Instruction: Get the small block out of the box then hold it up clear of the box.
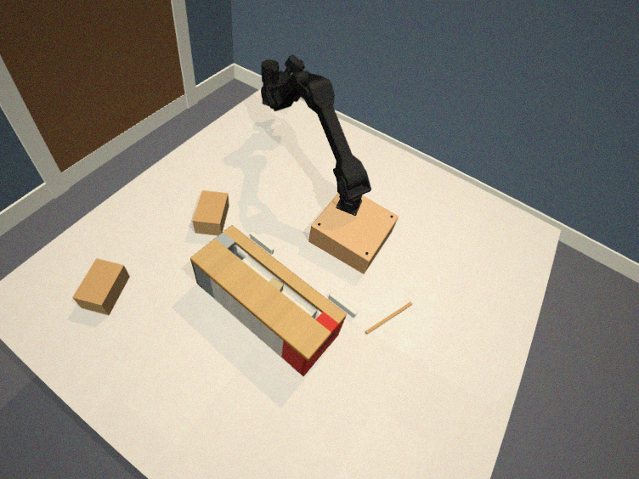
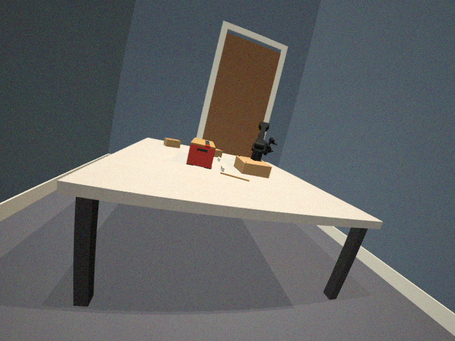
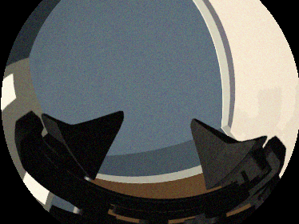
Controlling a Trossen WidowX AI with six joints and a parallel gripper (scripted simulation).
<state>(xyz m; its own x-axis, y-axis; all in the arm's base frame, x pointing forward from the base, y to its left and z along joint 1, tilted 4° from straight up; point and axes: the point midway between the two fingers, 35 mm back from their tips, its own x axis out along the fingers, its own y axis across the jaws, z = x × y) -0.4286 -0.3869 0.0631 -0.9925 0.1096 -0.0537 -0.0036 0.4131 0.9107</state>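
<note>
Now: gripper tip 80 cm short of the long box, 30 cm to the right of it and 12 cm above it. Also, from my gripper tip: thin wooden stick: 72 cm ahead, 60 cm to the left, 18 cm below; then tan block: 81 cm ahead, 30 cm to the left, 10 cm below.
</note>
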